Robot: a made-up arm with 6 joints. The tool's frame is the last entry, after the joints.
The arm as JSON. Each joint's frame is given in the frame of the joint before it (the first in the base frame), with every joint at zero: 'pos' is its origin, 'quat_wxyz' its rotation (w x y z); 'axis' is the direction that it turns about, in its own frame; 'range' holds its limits. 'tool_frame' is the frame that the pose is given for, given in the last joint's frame.
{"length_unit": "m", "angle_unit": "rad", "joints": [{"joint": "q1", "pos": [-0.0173, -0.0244, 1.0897], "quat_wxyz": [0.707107, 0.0, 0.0, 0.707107], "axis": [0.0, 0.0, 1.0], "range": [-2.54, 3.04]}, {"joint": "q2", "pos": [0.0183, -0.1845, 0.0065], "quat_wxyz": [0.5, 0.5, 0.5, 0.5], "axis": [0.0, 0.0, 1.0], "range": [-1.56, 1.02]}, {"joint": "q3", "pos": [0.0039, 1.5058, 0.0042], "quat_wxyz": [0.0, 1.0, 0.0, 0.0], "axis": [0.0, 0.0, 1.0], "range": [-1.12, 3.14]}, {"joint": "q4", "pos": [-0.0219, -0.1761, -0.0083], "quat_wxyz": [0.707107, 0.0, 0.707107, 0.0], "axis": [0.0, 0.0, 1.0], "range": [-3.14, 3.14]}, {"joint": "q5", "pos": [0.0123, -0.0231, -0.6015], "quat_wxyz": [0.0, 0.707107, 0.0, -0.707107], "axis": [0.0, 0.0, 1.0], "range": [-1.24, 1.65]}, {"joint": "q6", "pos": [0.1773, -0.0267, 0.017], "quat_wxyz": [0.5, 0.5, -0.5, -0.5], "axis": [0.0, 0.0, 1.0], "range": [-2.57, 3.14]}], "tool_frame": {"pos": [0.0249, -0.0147, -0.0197], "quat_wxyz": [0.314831, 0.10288, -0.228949, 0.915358]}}
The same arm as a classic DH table. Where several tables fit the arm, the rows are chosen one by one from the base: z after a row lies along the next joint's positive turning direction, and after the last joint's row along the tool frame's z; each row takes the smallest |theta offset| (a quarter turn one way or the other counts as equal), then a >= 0, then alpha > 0; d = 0 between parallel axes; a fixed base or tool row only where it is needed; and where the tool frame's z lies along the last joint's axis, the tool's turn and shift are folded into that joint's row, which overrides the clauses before.
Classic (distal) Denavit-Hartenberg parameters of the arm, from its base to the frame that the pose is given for. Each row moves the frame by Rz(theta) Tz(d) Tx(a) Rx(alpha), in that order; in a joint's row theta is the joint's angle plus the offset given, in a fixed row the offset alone. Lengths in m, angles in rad.
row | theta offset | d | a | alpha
base (fixed) | 0.9540 | 0.0000 | -0.0299 | 0.0000
q1 | -0.9540 | 1.0962 | 0.1845 | -1.5708
q2 | 1.5682 | 0.0000 | -1.5058 | 3.1416
q3 | -0.0026 | -0.0308 | -0.1761 | 1.5708
q4 | 0.0000 | -0.6234 | -0.0231 | -1.5708
q5 | 0.0000 | 0.0047 | 0.0267 | 1.5708
q6 | 0.0911 | -0.2274 | 0.0235 | 0.5074
tool (fixed) | 2.3880 | 0.0348 | 0.0000 | 0.0000
Joint limits (rad, base to tool): -2.5400..3.0400 -1.5600..1.0200 -1.1200..3.1400 -3.1400..3.1400 -1.2400..1.6500 -2.5700..3.1400

